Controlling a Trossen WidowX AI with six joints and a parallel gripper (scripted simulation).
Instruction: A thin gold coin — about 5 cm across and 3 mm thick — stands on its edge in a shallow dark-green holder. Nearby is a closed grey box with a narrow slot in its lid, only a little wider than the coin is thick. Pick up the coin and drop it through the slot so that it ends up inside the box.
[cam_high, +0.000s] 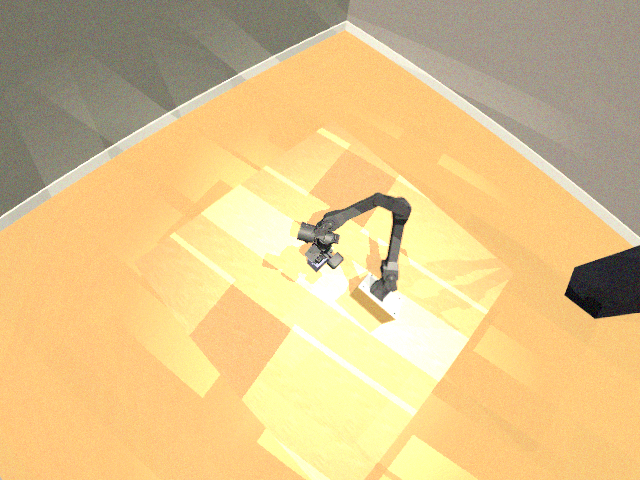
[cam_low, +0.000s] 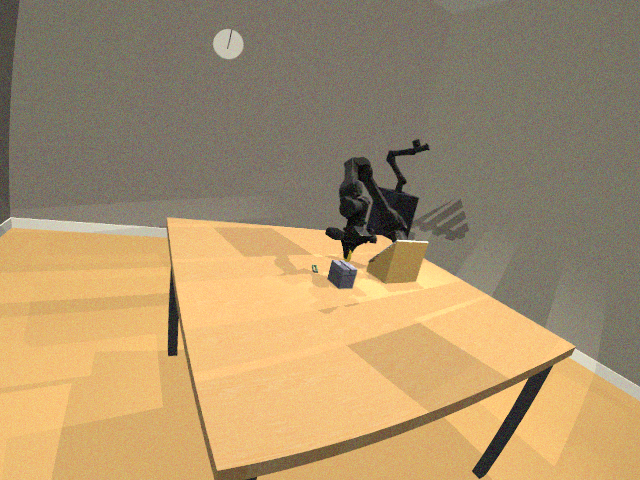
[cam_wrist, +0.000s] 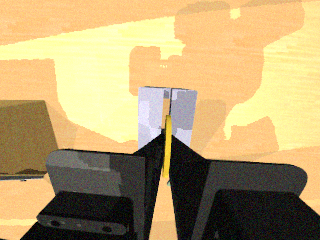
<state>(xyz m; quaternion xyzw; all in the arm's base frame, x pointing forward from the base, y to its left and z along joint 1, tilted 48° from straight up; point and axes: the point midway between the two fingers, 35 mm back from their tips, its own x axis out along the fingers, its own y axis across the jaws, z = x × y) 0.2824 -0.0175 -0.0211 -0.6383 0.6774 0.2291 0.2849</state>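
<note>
My gripper tip is 1 cm below the thin gold coin.
</note>
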